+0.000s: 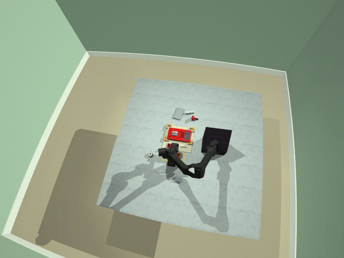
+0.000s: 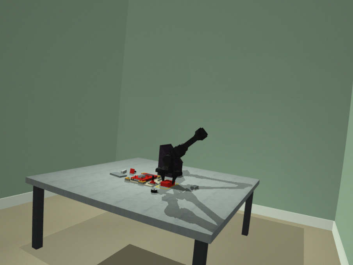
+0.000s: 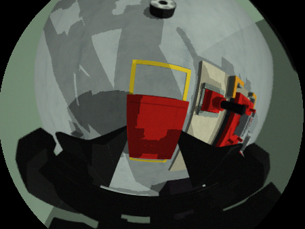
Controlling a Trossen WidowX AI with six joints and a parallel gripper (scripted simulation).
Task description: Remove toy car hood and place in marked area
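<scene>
Now: the hood right at my gripper tip.
</scene>
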